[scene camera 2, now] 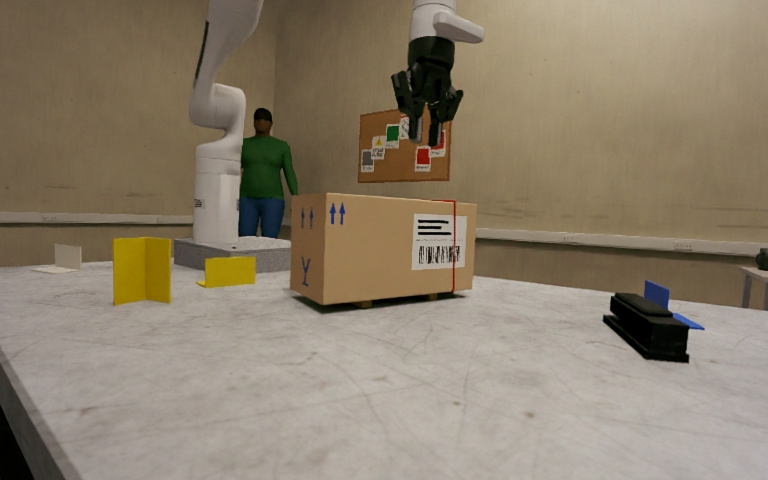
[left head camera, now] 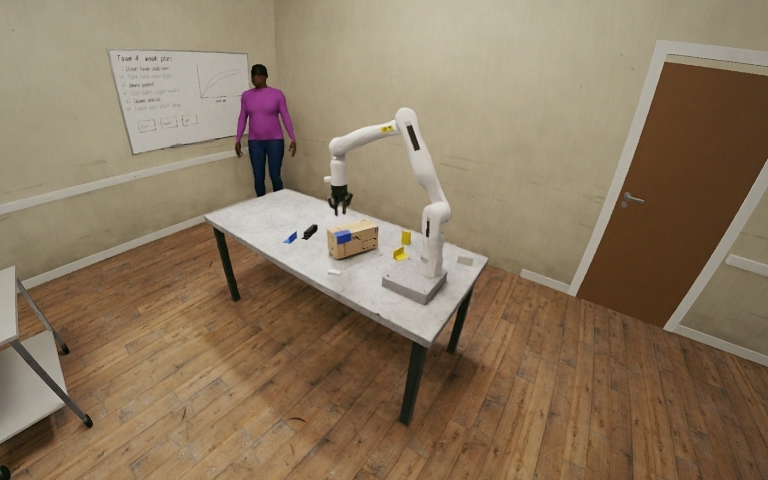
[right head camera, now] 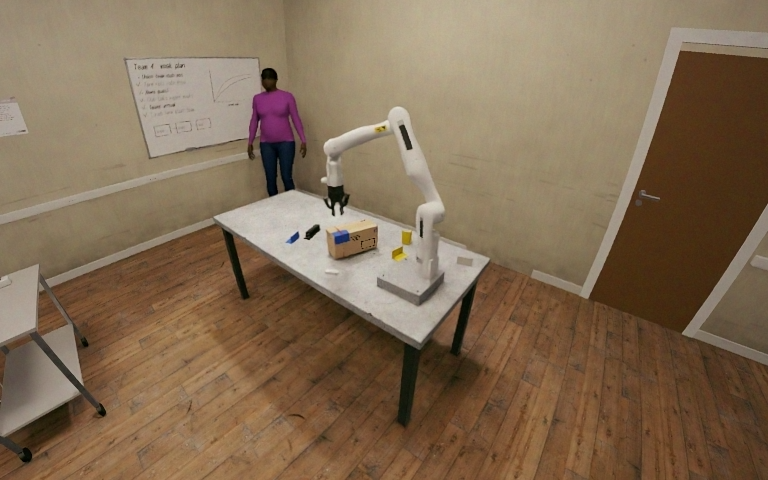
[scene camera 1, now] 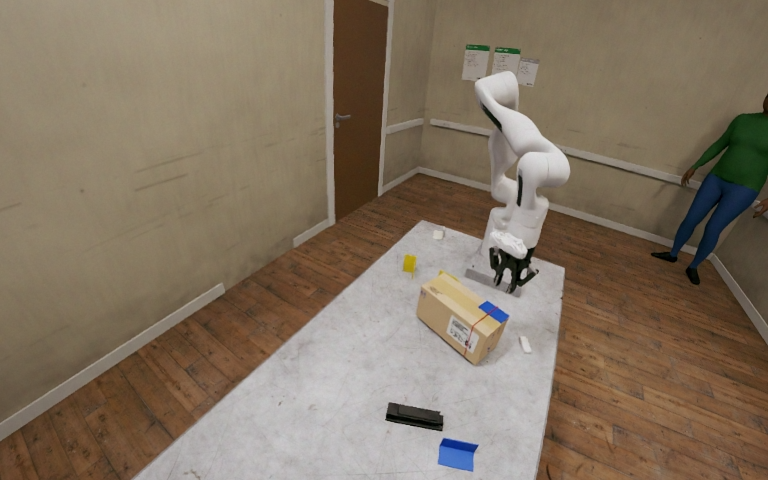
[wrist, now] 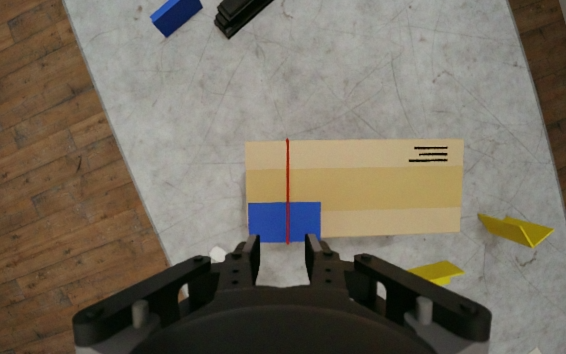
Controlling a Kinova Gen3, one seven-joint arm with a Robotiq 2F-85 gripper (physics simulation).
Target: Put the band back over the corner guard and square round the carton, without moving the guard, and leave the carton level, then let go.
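Seen in the pictures: gripper, fingertip midpoint: (scene camera 2: 424, 144) (left head camera: 340, 215) (right head camera: 337, 215) (scene camera 1: 502, 288) (wrist: 282, 247); arm's base, origin of the base link: (scene camera 2: 215, 240) (left head camera: 429, 272) (right head camera: 425, 272).
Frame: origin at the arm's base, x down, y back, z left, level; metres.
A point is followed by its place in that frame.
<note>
The tan carton (left head camera: 338, 249) @[x -0.016, y -0.411, z 0.202 m] (scene camera 1: 441, 308) @[x -0.065, y -0.491, z 0.035 m] (scene camera 2: 368, 249) @[x -0.023, y -0.486, z 0.004 m] (wrist: 390, 187) @[x -0.089, y -0.437, z 0.041 m] sits on small feet on the table and looks level. The blue corner guard (left head camera: 343, 236) @[x -0.083, y -0.403, z 0.175 m] (scene camera 1: 501, 315) @[x -0.092, y -0.425, z 0.190 m] (wrist: 267, 220) @[x -0.092, y -0.430, z 0.184 m] lies flush over one long top edge, near one end. The thin red band (scene camera 1: 484, 318) (scene camera 2: 454, 249) @[x -0.021, y -0.514, z 0.146 m] (wrist: 287, 175) @[x -0.093, y -0.475, z 0.152 m] runs straight across the top, over the guard and down the labelled side, parallel to the end edges. Its run under the carton is hidden. My gripper (left head camera: 339, 213) @[x -0.183, y -0.432, z 0.168 m] (right head camera: 337, 213) @[x -0.183, y -0.432, z 0.168 m] (scene camera 1: 505, 285) @[x -0.183, y -0.432, z 0.168 m] (scene camera 2: 425, 141) @[x -0.183, y -0.432, z 0.168 m] (wrist: 282, 247) @[x -0.183, y -0.432, z 0.168 m] is partly open and empty, clear above the carton, with no band between its fingers.
Two yellow angle pieces (scene camera 2: 141, 271) @[x 0.016, y -0.288, z -0.204 m] (scene camera 2: 230, 271) @[x 0.030, y -0.248, z -0.070 m] stand near the carton and arm base. Beyond the banded end lie a black object (scene camera 1: 414, 416) @[x 0.014, y -0.767, z 0.150 m] (scene camera 2: 648, 328) @[x 0.027, y -0.772, z 0.086 m] and another blue angle piece (scene camera 1: 457, 454) @[x 0.051, y -0.760, z 0.274 m] (wrist: 176, 15) @[x 0.028, y -0.747, z 0.269 m]. A small white piece (left head camera: 334, 272) @[x 0.041, y -0.334, z 0.289 m] (scene camera 1: 525, 344) @[x 0.041, y -0.343, z 0.284 m] lies beside the carton.
</note>
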